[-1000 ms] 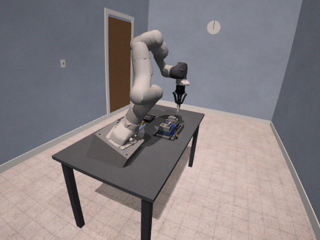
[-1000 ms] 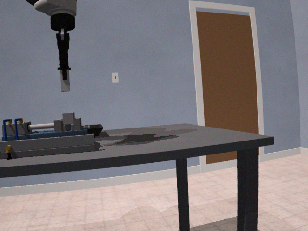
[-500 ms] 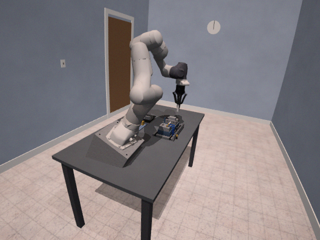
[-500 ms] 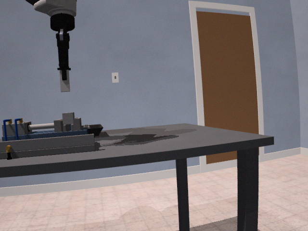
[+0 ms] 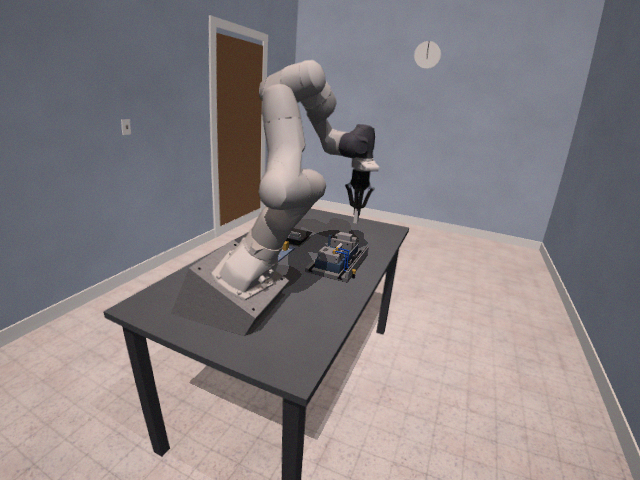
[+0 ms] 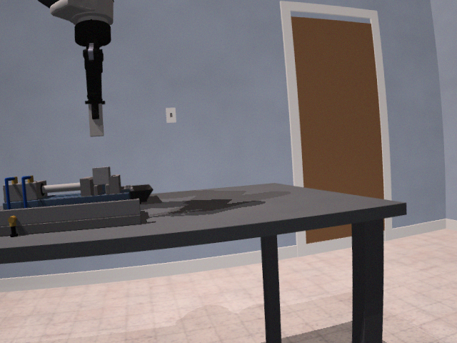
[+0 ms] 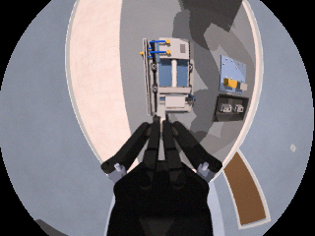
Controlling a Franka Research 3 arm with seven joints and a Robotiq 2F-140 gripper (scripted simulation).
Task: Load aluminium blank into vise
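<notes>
Right now the work stop is 9 cm to the left of my hand and 12 cm below it. The rest, counted from my hand: vise guard rail 8 cm behind, 4 cm to the right, 18 cm below; vise 7 cm behind, 5 cm to the left, 17 cm below; brass blank 5 cm behind, 33 cm to the left, 19 cm below.
</notes>
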